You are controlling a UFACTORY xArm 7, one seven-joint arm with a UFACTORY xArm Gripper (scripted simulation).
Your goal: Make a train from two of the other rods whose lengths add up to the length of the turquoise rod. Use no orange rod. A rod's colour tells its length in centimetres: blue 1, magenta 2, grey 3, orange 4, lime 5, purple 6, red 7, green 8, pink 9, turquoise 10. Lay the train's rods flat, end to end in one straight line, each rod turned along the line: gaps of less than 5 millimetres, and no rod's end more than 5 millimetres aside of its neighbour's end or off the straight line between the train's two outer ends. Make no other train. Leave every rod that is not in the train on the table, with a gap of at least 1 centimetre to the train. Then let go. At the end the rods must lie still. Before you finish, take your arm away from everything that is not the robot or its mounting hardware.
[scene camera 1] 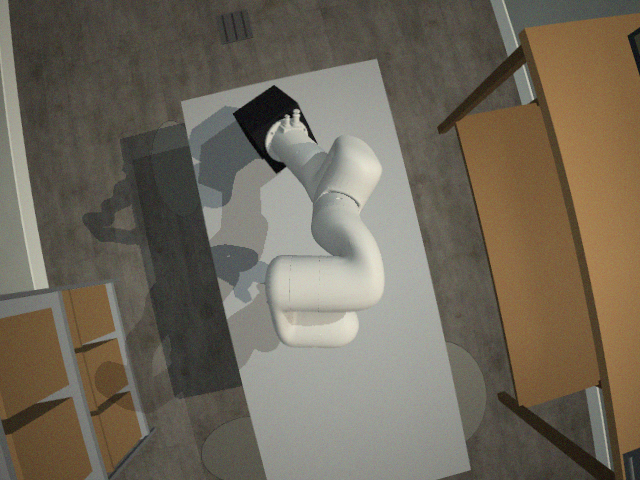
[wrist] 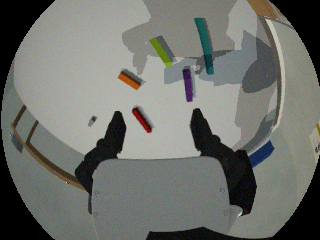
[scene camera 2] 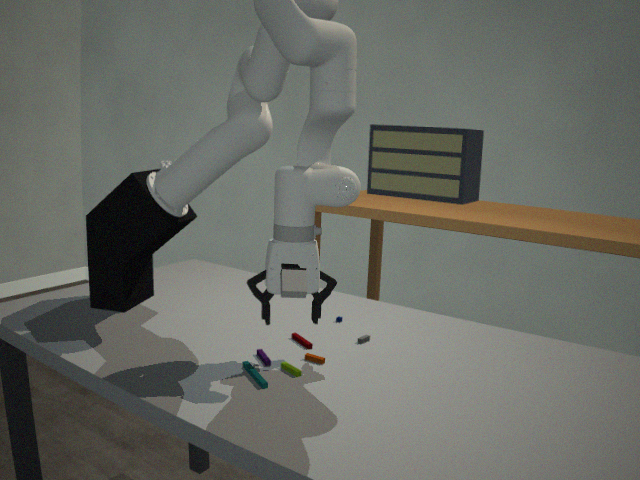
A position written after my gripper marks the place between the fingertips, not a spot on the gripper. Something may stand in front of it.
In view: my gripper (scene camera 2: 291, 322).
My gripper is seen too in the wrist view (wrist: 157, 118).
